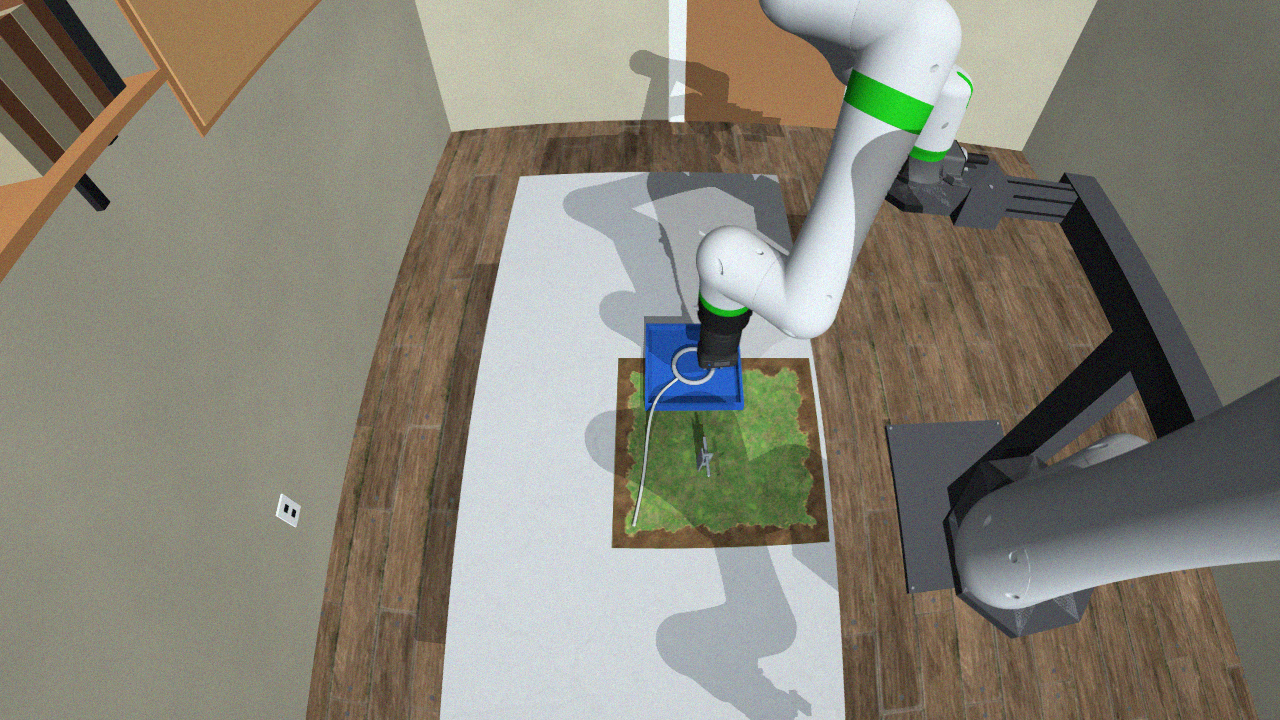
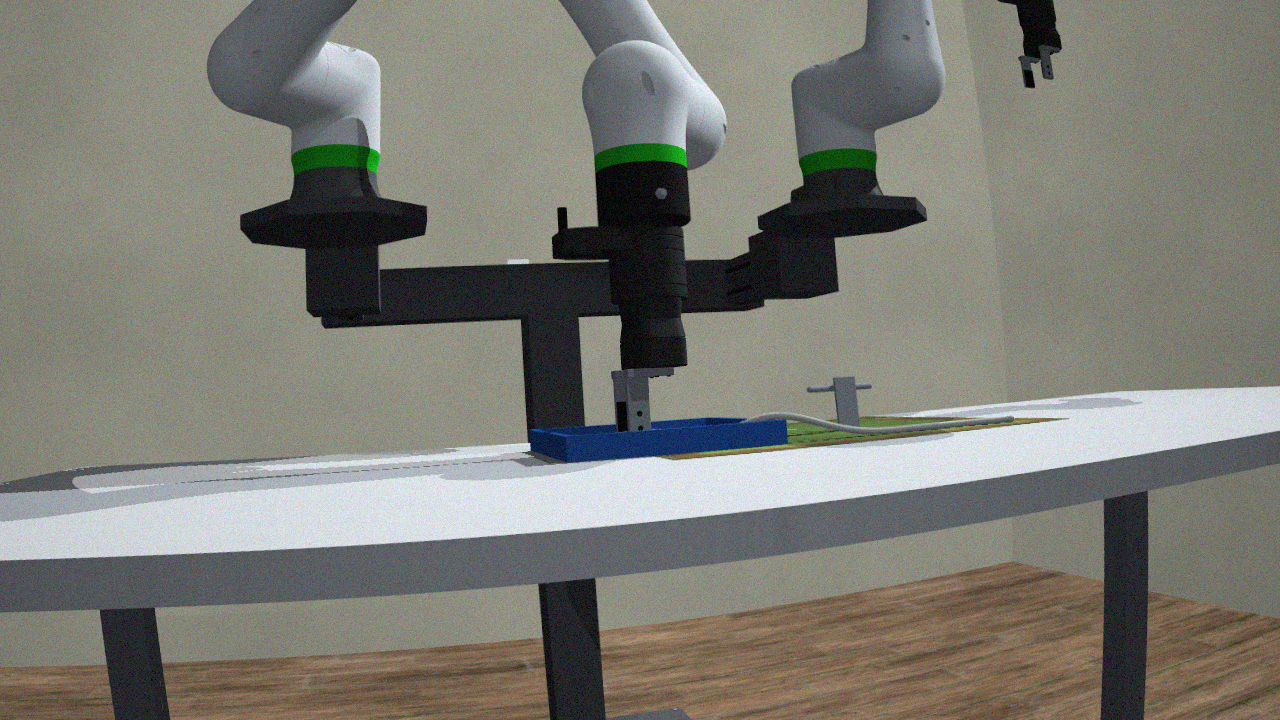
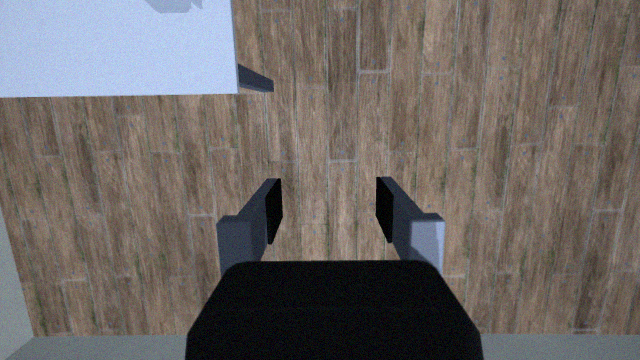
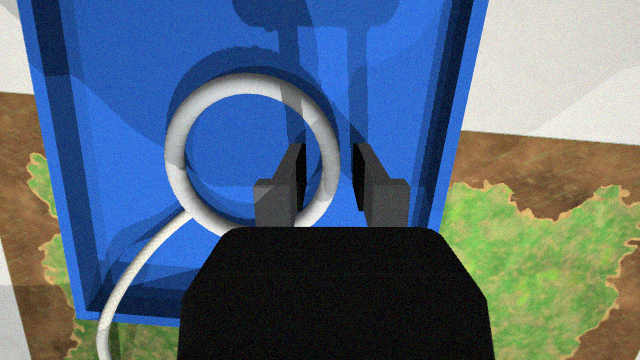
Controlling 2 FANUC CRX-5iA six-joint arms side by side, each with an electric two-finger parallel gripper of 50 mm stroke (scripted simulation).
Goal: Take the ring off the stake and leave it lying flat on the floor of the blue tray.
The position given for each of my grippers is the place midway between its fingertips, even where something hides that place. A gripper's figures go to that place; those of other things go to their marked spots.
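My right gripper (image 4: pixel 329 164), 0.16 m from the lens. Grey ring (image 4: pixel 196 102), 0.16 m from the lens too.
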